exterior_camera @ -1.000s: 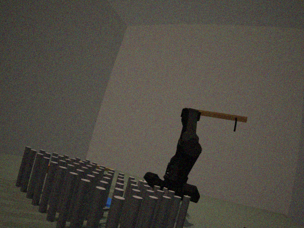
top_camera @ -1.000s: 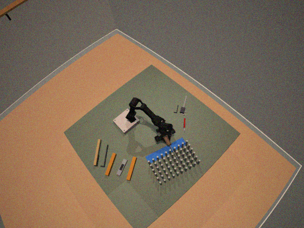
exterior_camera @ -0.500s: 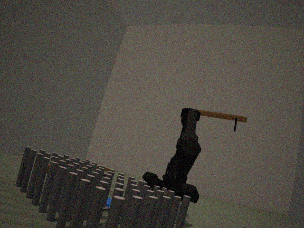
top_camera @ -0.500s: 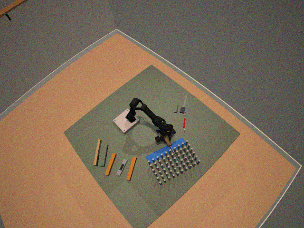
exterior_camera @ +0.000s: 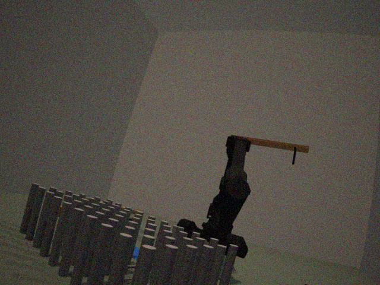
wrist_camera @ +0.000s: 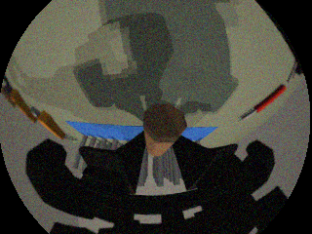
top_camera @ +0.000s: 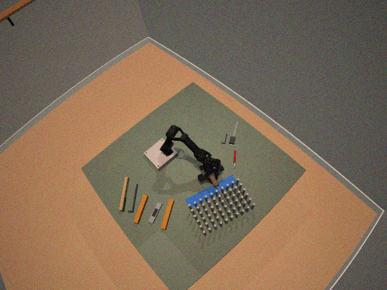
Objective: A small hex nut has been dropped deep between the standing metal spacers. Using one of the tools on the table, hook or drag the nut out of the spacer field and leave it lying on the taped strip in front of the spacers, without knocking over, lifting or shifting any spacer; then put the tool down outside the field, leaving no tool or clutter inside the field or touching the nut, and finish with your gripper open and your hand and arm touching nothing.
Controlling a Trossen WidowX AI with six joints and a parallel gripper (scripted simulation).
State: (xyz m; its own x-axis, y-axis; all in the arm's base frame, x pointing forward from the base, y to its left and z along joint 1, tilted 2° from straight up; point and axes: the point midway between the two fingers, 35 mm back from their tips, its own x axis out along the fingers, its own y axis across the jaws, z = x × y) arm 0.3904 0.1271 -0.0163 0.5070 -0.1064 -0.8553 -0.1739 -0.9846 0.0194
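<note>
My gripper tip is now 60 mm to the left of the blue taped strip, 40 mm short of it and 20 mm above it. Also, from my gripper tip: red-handled screwdriver 220 mm to the left, 30 mm behind, 10 mm below; grey block 470 mm to the right, 80 mm behind; hook tool 100 mm ahead, 20 mm to the right.
</note>
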